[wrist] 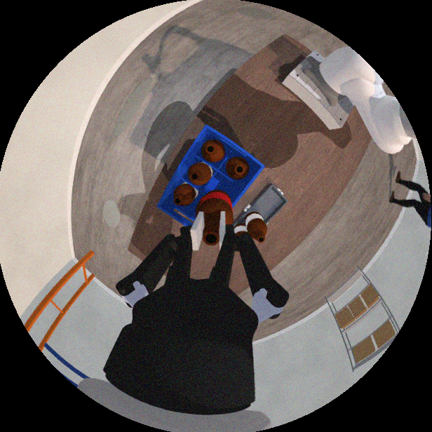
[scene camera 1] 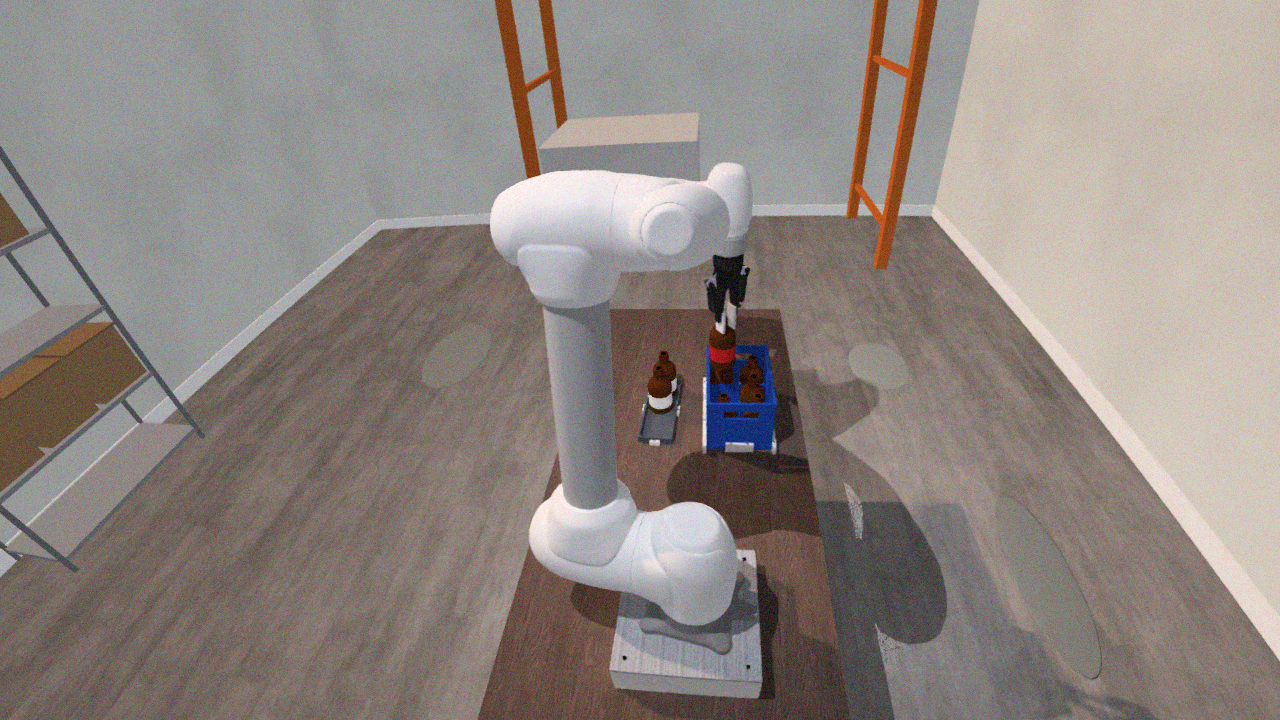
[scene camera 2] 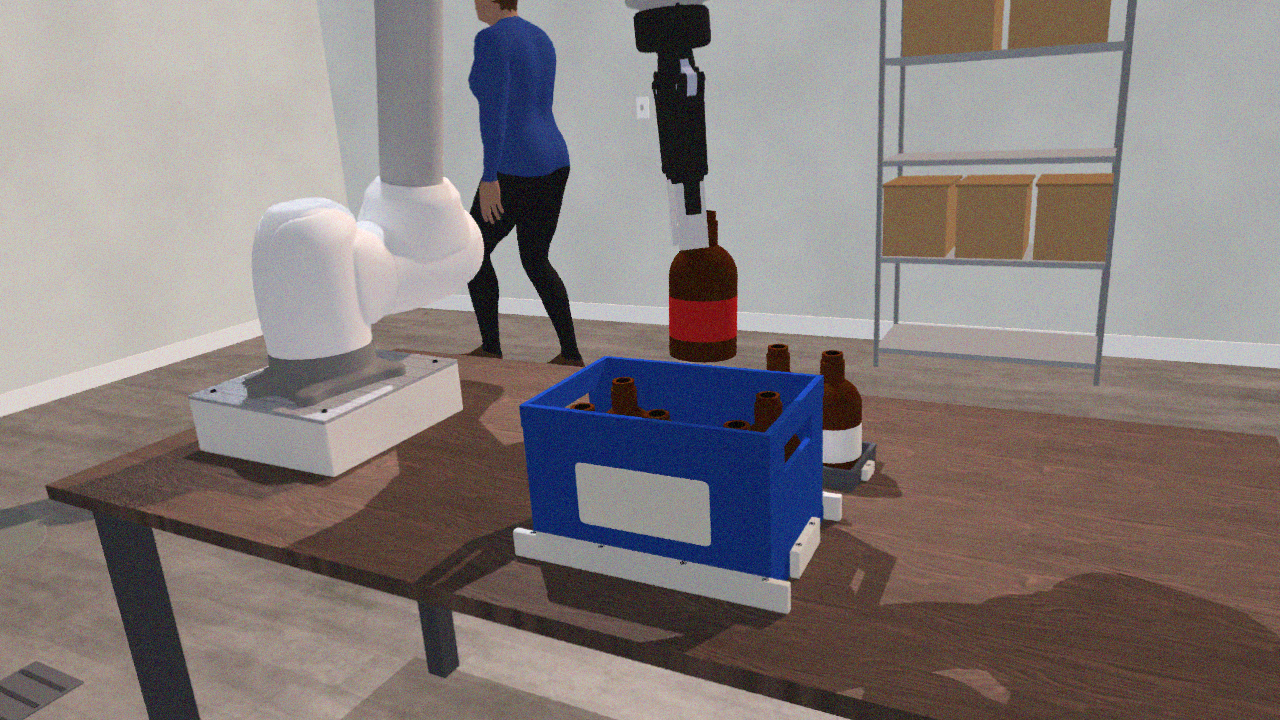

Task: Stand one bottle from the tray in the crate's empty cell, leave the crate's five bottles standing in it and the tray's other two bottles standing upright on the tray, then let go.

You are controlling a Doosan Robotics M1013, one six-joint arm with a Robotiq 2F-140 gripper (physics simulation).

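Frame: origin at the arm's base, x ahead, y left, z up, level; metres.
Seen in the pictures: gripper, fingertip midpoint: (scene camera 1: pixel 725 328) (scene camera 2: pixel 690 246); arm's base at its link origin: (scene camera 1: pixel 693 603) (scene camera 2: pixel 326 379).
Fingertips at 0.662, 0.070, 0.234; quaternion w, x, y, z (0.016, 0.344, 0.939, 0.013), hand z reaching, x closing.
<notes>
Pixels of each thing's top centre, then the offset from my fingertips to it, as dx, dy, dz. Level surfaces: height alone.
- brown bottle with a red label, top centre: (scene camera 2: pixel 700 211) (scene camera 1: pixel 723 315) +0.008, +0.010, +0.036
- blue crate at its top centre: (scene camera 2: pixel 674 389) (scene camera 1: pixel 739 372) +0.003, -0.043, -0.147
- neck at its top centre: (scene camera 2: pixel 623 388) -0.092, -0.017, -0.170
- wooden table at its surface level: dz -0.323
My gripper (scene camera 1: pixel 726 322) (scene camera 2: pixel 689 237) (wrist: pixel 212 219) is shut on the neck of a brown bottle with a red label (scene camera 1: pixel 722 351) (scene camera 2: pixel 702 317) (wrist: pixel 215 202). The bottle hangs about upright above the blue crate (scene camera 1: pixel 740 428) (scene camera 2: pixel 733 501) (wrist: pixel 239 149), its base near rim height in the second scene view. Several bottle necks show inside the crate, among them one neck (scene camera 2: pixel 623 394). In the wrist view the held bottle hides part of the cells. Two white-labelled bottles, one (scene camera 1: pixel 660 398) (scene camera 2: pixel 839 411) (wrist: pixel 256 226) and another (scene camera 1: pixel 665 368) (scene camera 2: pixel 777 358), stand upright on the grey tray (scene camera 1: pixel 657 429) (scene camera 2: pixel 845 477) (wrist: pixel 270 200).
White strips (scene camera 2: pixel 653 568) edge the crate's base on the wooden table (scene camera 2: pixel 1029 501). The tray stands beside the crate. The robot's base block (scene camera 1: pixel 687 667) (scene camera 2: pixel 326 420) is on the same table. A person in blue (scene camera 2: pixel 523 98) is beyond the table. Shelves (scene camera 2: pixel 998 262) stand by the wall.
</notes>
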